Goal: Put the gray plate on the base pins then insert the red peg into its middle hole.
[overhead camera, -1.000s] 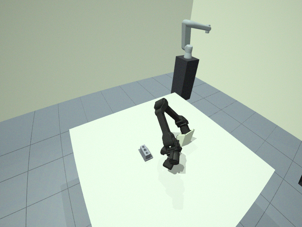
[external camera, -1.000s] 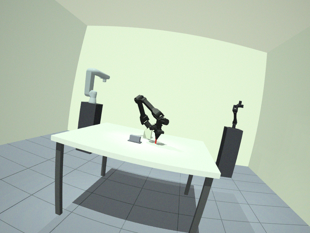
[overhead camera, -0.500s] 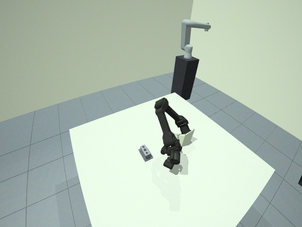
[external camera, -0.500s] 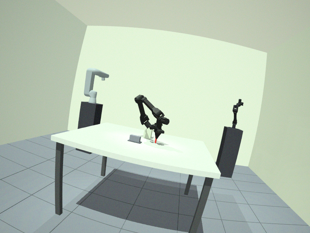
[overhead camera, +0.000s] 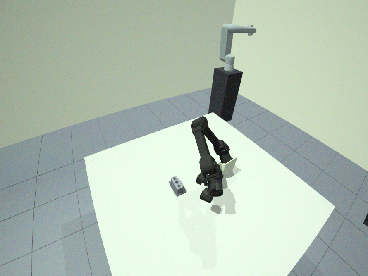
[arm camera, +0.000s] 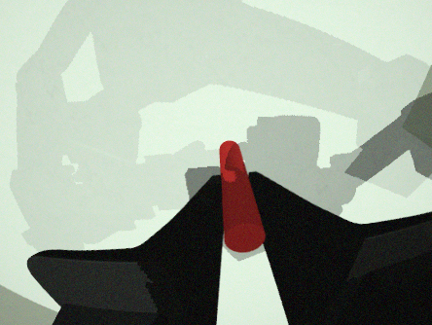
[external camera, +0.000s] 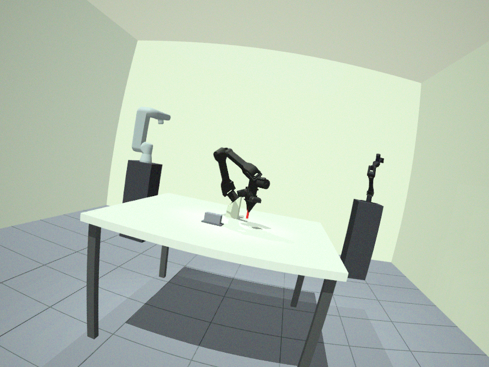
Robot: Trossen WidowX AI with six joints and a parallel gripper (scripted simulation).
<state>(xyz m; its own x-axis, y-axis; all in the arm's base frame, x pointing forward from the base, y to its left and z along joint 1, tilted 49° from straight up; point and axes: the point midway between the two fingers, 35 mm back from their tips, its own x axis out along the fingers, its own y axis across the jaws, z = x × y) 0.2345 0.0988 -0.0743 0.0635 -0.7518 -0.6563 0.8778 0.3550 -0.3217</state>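
Now: gripper tip 180 mm to the left of the gray plate, 110 mm short of it and 40 mm above it. The rest, counted from my gripper tip: red peg: right at my gripper tip.
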